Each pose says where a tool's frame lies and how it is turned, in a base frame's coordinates. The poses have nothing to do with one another.
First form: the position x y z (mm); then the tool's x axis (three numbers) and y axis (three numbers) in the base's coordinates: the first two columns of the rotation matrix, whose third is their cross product.
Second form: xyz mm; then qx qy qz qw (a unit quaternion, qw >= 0). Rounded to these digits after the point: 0 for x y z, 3 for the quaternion.
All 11 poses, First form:
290 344 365 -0.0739 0.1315 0.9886 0.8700 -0.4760 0.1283
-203 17 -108 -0.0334 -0.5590 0.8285 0.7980 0.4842 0.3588
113 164 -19 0.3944 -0.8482 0.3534 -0.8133 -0.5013 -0.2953
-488 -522 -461 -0.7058 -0.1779 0.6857 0.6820 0.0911 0.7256
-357 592 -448 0.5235 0.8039 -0.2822 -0.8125 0.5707 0.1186
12 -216 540 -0.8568 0.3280 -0.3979 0.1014 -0.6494 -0.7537
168 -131 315 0.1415 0.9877 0.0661 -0.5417 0.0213 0.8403
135 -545 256 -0.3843 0.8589 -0.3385 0.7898 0.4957 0.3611
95 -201 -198 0.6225 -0.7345 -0.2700 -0.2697 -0.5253 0.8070
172 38 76 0.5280 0.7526 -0.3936 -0.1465 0.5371 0.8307
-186 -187 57 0.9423 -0.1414 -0.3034 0.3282 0.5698 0.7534
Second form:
290 344 365 -0.609 -0.411 -0.606 0.304
-203 17 -108 -0.115 -0.521 -0.495 0.686
113 164 -19 -0.834 0.498 -0.234 0.037
-488 -522 -461 -0.191 -0.660 -0.646 0.333
-357 592 -448 -0.014 0.154 0.463 0.873
12 -216 540 -0.260 -0.414 0.870 0.065
168 -131 315 0.381 0.292 0.586 0.652
135 -545 256 0.497 0.829 0.070 0.246
95 -201 -198 0.817 -0.307 -0.307 0.378
172 38 76 0.386 0.392 0.287 0.784
-186 -187 57 0.444 0.105 -0.133 0.880

